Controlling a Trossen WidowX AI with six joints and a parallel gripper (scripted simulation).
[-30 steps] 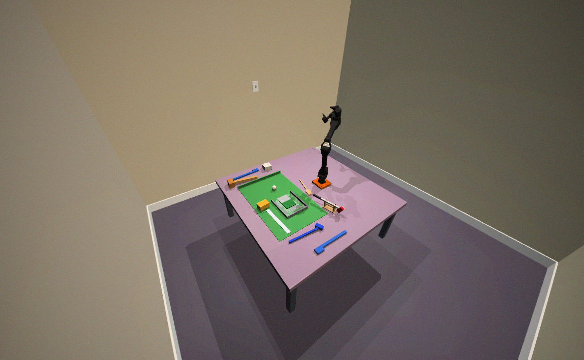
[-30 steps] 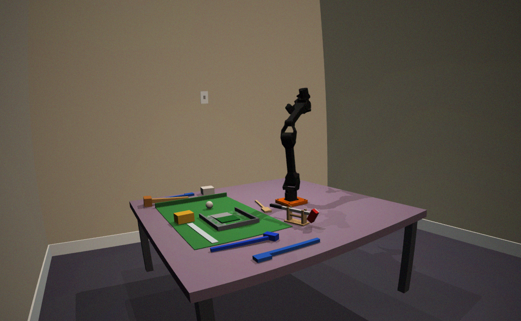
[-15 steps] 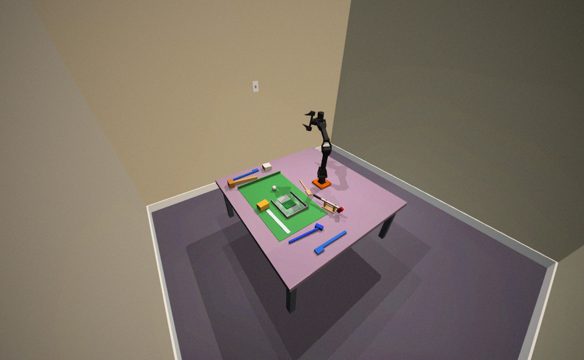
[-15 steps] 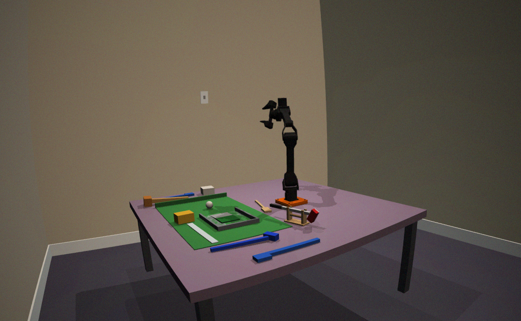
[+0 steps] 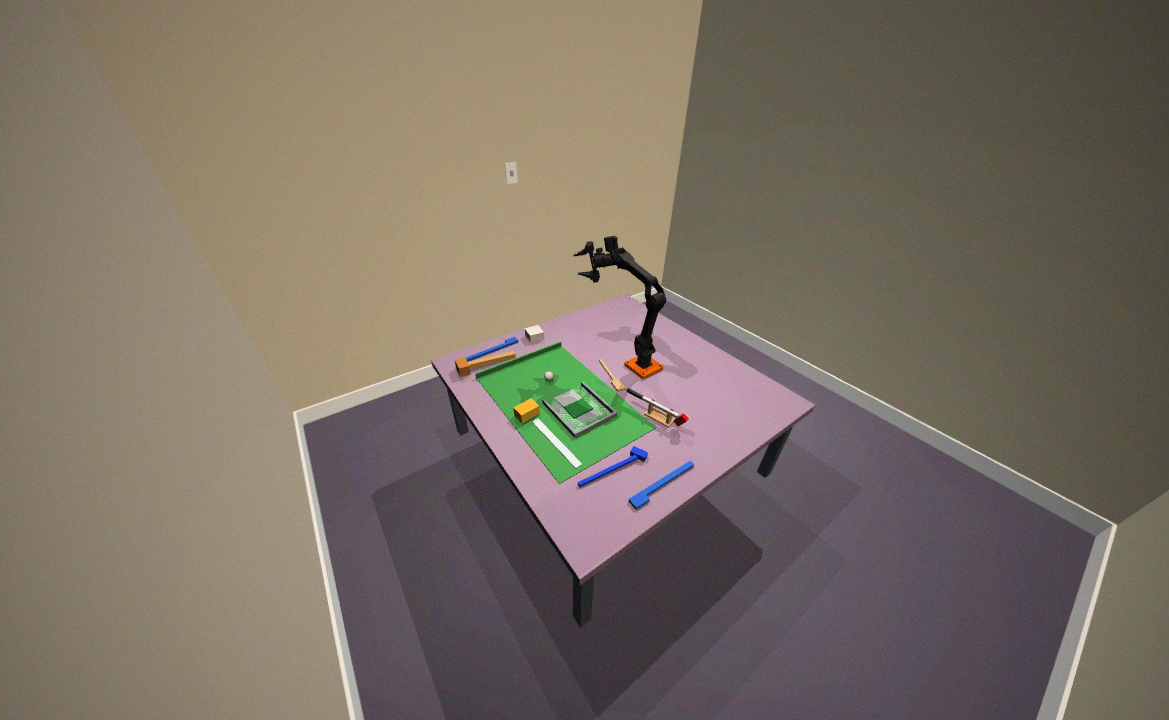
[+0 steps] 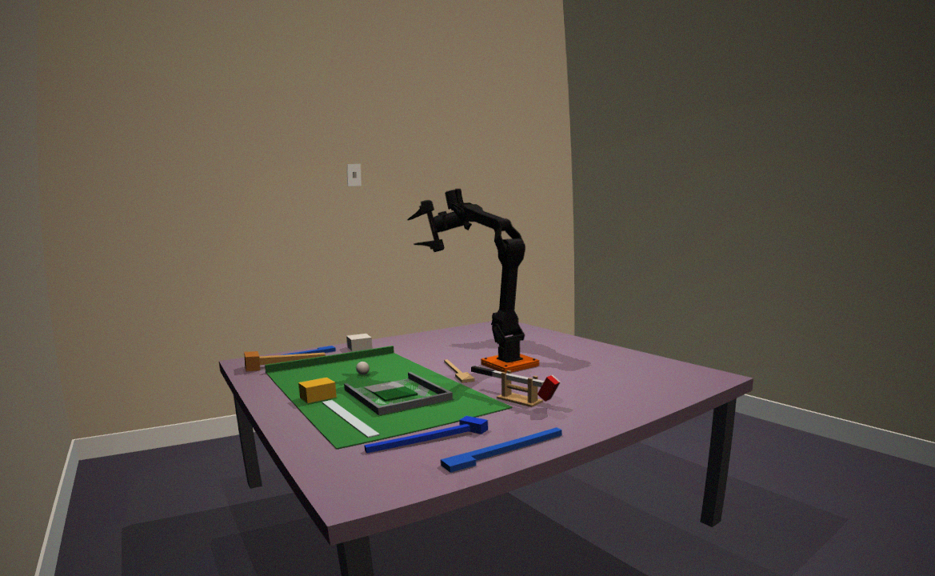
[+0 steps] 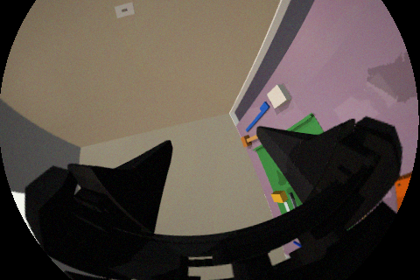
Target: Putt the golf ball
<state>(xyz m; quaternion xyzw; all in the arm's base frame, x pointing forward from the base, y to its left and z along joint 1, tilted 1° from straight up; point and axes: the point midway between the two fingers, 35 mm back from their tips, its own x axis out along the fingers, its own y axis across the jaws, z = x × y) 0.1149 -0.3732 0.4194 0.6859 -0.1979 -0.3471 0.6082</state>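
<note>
My gripper tip is now 50 mm short of the red putter, 680 mm to the right of it and 380 mm above it. Round my gripper tip: white golf ball (300 mm ahead, 210 mm to the left, 410 mm below); orange block (500 mm ahead, 360 mm to the left, 410 mm below); white cube (170 mm ahead, 150 mm to the right, 410 mm below).
</note>
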